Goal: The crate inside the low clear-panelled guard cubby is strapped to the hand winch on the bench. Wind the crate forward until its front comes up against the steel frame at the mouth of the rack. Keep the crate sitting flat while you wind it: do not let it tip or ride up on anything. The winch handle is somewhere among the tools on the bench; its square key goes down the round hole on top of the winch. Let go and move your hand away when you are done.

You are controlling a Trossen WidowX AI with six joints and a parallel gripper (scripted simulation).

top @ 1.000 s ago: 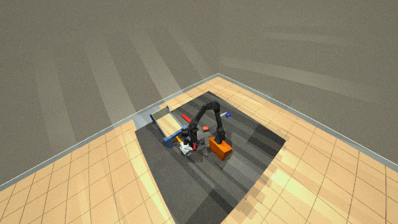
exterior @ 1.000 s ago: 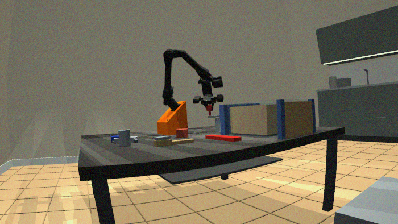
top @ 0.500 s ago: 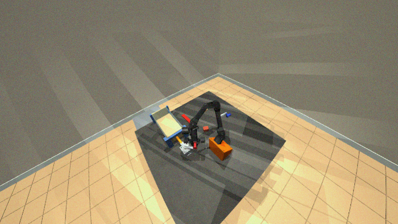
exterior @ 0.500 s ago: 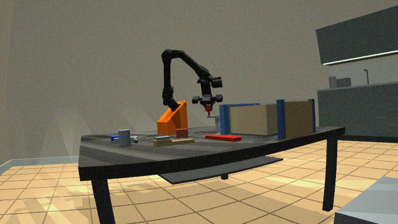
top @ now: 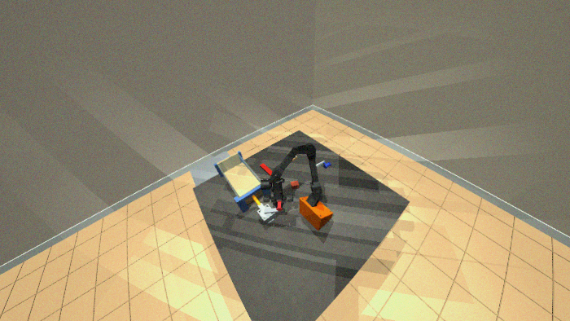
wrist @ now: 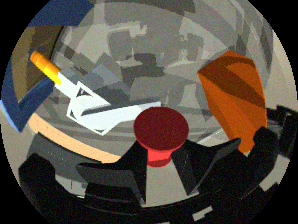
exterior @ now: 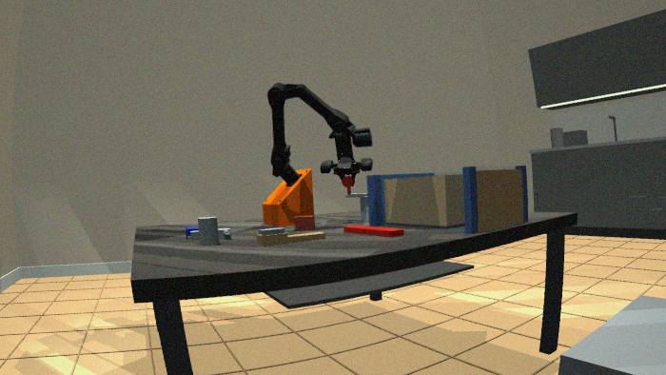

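Right now the grey winch is 100 mm below my gripper tip, 70 mm to the left of it and 50 mm ahead of it. Round my gripper tip: wooden-handled tool (410 mm ahead, 400 mm to the right, 110 mm below); clear-panelled cubby (460 mm ahead, 90 mm to the left, 10 mm below); flat red bar (430 mm ahead, 160 mm to the right, 120 mm below).
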